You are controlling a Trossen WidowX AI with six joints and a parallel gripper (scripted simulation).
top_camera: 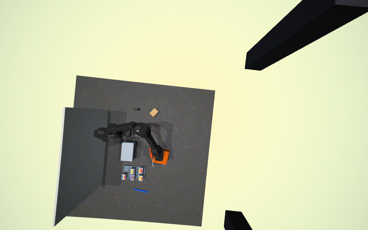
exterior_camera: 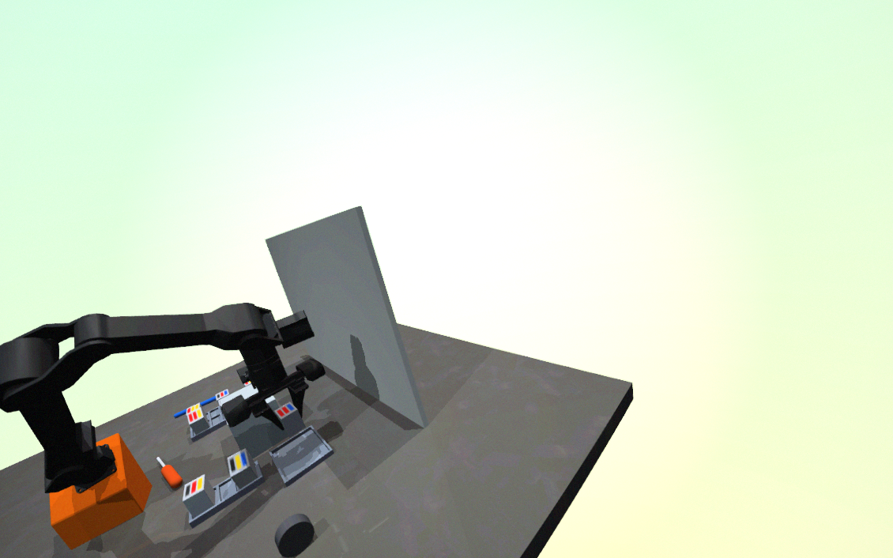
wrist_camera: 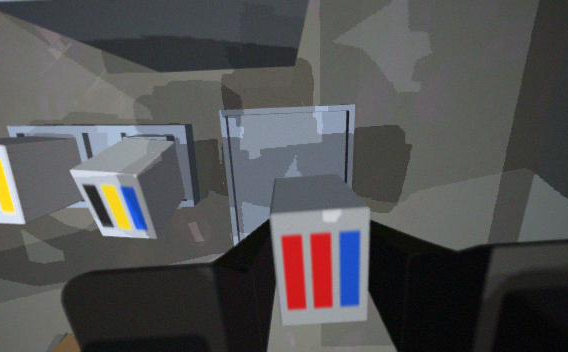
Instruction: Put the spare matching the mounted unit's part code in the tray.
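Now: the shallow grey tray 1 cm behind my gripper tip and 7 cm below it. From my gripper tip the other things lie so: mounted unit: 6 cm behind, 18 cm to the left, 2 cm below; then grey spare: 2 cm above; then black puck: 7 cm behind, 21 cm to the right, 5 cm below.
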